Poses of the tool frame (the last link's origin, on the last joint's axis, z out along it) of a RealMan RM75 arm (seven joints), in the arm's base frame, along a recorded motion.
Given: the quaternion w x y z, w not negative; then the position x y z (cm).
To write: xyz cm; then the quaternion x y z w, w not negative. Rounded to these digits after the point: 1 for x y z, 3 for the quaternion.
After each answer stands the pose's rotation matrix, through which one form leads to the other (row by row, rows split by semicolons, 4 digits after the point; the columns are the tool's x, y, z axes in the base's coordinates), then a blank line. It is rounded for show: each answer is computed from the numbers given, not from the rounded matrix.
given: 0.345 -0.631 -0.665 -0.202 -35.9 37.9 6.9
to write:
-35.9 37.9 6.9 -0.631 -0.665 -0.202 0.345
0.0341 0.9784 -0.2039; 0.6997 0.1223 0.7039; 0.7136 -0.1667 -0.6804

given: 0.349 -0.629 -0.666 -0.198 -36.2 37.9 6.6
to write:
-36.2 37.9 6.6 -0.629 -0.666 -0.198 0.349
0.0347 0.9758 -0.2157; 0.6995 0.1305 0.7026; 0.7138 -0.1753 -0.6781

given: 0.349 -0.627 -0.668 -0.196 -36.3 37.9 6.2
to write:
-36.3 37.9 6.2 -0.627 -0.668 -0.196 0.349
0.0303 0.9749 -0.2206; 0.7012 0.1365 0.6998; 0.7124 -0.1759 -0.6794

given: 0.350 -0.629 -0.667 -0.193 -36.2 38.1 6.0
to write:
-36.2 38.1 6.0 -0.629 -0.667 -0.193 0.350
0.0360 0.9739 -0.2240; 0.7038 0.1345 0.6976; 0.7095 -0.1828 -0.6806

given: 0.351 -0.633 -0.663 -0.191 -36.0 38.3 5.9
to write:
-36.0 38.3 5.9 -0.633 -0.663 -0.191 0.351
0.0478 0.9735 -0.2236; 0.7053 0.1256 0.6977; 0.7073 -0.1911 -0.6806

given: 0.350 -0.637 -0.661 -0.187 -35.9 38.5 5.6
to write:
-35.9 38.5 5.6 -0.637 -0.661 -0.187 0.350
0.0564 0.9729 -0.2244; 0.7111 0.1187 0.6930; 0.7008 -0.1987 -0.6851

